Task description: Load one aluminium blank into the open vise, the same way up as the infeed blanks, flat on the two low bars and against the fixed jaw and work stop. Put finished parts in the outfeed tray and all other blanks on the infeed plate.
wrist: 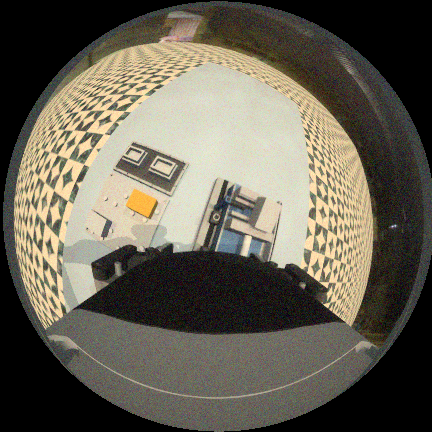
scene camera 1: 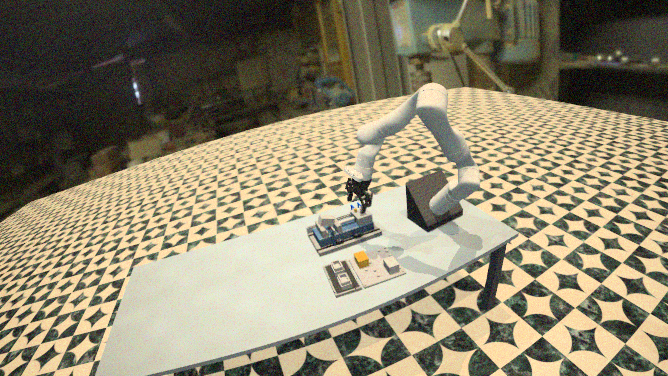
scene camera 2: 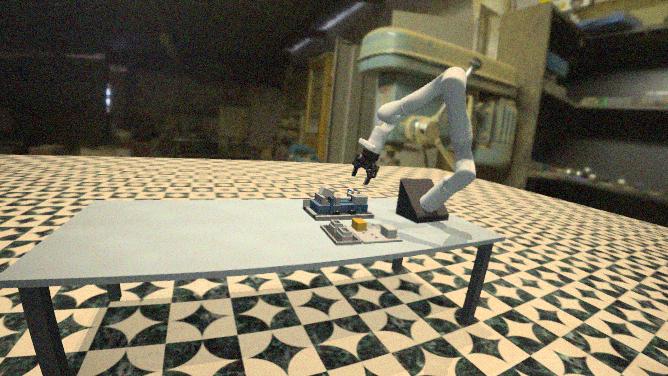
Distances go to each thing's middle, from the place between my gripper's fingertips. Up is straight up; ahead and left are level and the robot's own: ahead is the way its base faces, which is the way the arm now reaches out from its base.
I see my gripper 190 mm to the right of the infeed plate (scene camera 1: 369, 277) and 180 mm above it.
